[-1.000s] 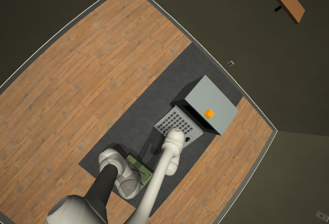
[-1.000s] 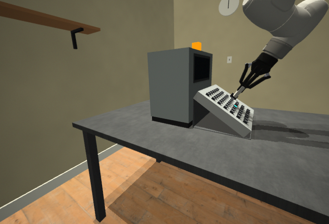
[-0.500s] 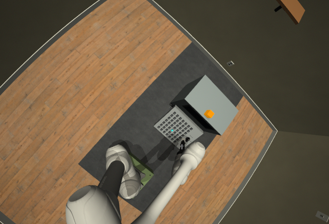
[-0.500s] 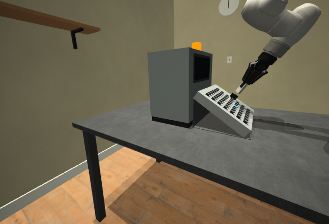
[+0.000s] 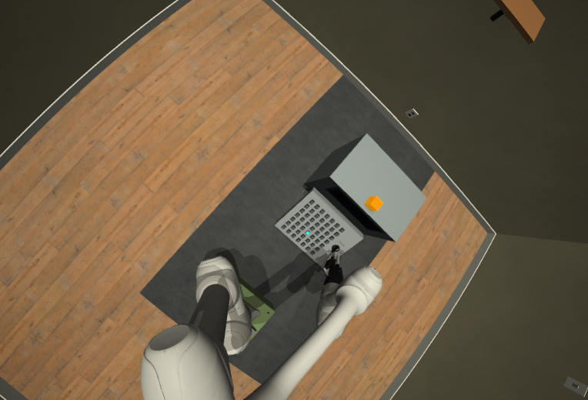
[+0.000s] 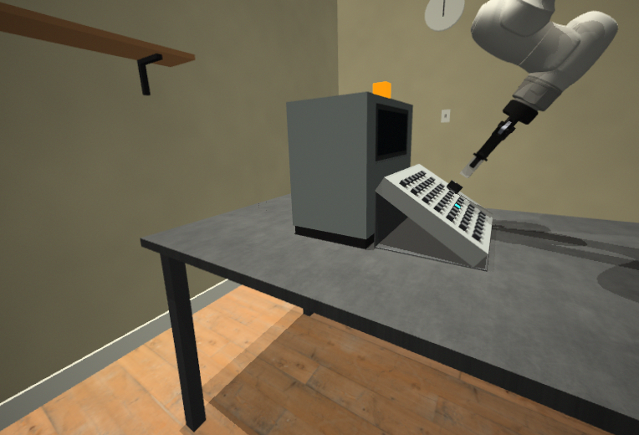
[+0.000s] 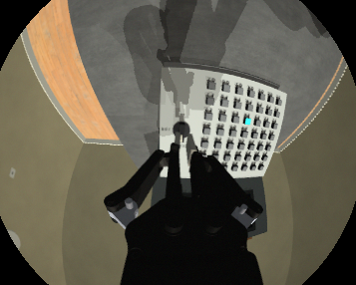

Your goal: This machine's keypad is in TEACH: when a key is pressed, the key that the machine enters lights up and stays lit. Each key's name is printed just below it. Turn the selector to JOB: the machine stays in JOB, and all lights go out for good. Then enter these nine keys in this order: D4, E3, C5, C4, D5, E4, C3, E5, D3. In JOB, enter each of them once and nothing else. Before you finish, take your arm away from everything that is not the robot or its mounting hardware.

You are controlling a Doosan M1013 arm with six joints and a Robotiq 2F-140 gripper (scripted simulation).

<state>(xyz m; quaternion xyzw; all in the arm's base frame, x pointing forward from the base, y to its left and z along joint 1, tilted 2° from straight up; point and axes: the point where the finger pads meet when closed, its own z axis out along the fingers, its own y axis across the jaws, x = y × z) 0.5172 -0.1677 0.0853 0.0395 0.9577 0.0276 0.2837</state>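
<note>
My gripper is now 60 mm above the black selector knob and 50 mm short of it. From my hand the other things lie so: keypad: 110 mm to the left, 110 mm below, 70 mm ahead; then key E4: 160 mm to the left, 90 mm below, 20 mm ahead.
</note>
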